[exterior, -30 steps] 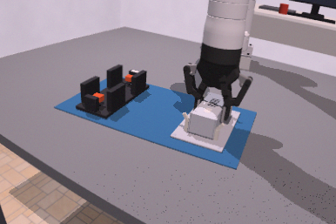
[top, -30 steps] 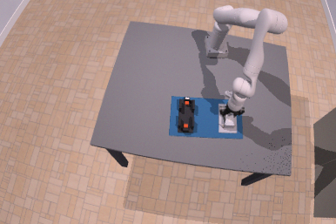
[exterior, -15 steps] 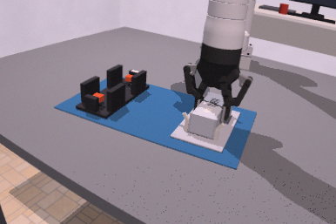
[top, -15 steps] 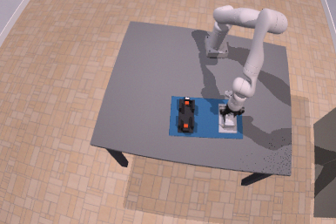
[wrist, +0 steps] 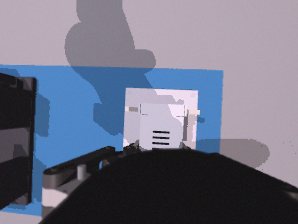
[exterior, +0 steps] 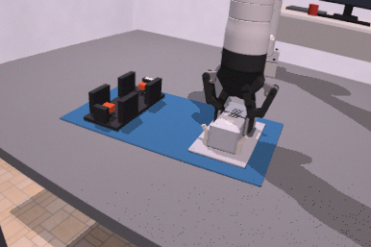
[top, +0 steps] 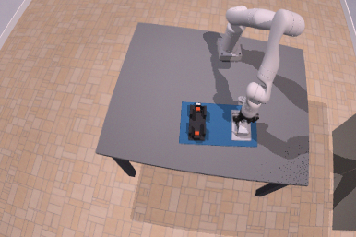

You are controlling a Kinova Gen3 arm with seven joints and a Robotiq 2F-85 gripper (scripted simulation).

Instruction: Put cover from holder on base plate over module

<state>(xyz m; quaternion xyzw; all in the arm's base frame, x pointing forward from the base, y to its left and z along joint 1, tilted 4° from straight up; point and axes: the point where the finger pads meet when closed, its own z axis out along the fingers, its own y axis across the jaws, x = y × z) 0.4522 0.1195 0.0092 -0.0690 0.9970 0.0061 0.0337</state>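
My gripper is now 10 mm above the light grey cover.
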